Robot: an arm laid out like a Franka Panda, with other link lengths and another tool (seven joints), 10 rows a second.
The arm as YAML. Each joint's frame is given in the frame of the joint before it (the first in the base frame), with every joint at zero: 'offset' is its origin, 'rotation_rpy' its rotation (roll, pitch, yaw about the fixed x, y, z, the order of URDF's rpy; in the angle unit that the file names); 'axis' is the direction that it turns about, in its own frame. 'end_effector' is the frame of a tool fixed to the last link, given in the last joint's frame.
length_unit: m
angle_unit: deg
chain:
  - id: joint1
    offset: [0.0, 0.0, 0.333]
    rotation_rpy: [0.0, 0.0, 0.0]
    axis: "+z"
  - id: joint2
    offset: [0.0, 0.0, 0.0]
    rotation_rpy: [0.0, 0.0, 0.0]
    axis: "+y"
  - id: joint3
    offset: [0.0, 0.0, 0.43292]
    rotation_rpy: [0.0, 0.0, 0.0]
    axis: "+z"
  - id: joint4
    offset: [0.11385, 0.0, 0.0]
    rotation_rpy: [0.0, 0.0, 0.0]
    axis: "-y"
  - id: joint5
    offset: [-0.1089, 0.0, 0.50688]
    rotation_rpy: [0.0, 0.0, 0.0]
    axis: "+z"
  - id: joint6
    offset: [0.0, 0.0, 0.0]
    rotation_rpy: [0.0, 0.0, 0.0]
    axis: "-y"
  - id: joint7
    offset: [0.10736, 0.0, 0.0]
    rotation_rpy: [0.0, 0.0, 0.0]
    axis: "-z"
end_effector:
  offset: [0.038, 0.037, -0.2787]
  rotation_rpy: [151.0, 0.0, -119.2]
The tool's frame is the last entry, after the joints.
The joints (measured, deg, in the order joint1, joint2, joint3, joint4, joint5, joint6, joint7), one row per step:
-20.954, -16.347, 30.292, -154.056, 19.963, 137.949, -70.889
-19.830, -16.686, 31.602, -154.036, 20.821, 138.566, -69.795
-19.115, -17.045, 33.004, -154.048, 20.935, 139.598, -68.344
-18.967, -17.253, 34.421, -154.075, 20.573, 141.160, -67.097
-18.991, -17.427, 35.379, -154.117, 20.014, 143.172, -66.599
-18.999, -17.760, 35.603, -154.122, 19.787, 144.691, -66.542
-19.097, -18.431, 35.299, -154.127, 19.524, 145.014, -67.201
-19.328, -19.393, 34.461, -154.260, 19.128, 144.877, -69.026
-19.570, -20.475, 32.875, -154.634, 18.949, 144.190, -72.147
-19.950, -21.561, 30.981, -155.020, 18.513, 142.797, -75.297
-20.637, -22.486, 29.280, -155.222, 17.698, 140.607, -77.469
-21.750, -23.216, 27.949, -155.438, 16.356, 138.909, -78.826
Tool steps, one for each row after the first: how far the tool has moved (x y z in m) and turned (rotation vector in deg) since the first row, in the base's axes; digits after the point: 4 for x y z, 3 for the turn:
-0.0009, 0.0210, 0.0021, 0.024, -0.727, 0.592
-0.0002, 0.0375, 0.0039, -0.475, -1.819, 1.033
0.0032, 0.0485, 0.0051, -1.215, -3.326, 1.450
0.0097, 0.0541, 0.0075, -1.921, -5.355, 2.134
0.0167, 0.0550, 0.0123, -2.258, -7.165, 2.357
0.0202, 0.0506, 0.0182, -2.632, -8.189, 2.808
0.0221, 0.0395, 0.0250, -3.174, -9.017, 3.887
0.0204, 0.0215, 0.0306, -3.541, -9.304, 5.355
0.0157, 0.0001, 0.0352, -3.875, -8.898, 6.662
0.0085, -0.0213, 0.0385, -4.166, -7.626, 7.234
0.0025, -0.0441, 0.0403, -4.808, -6.486, 7.267

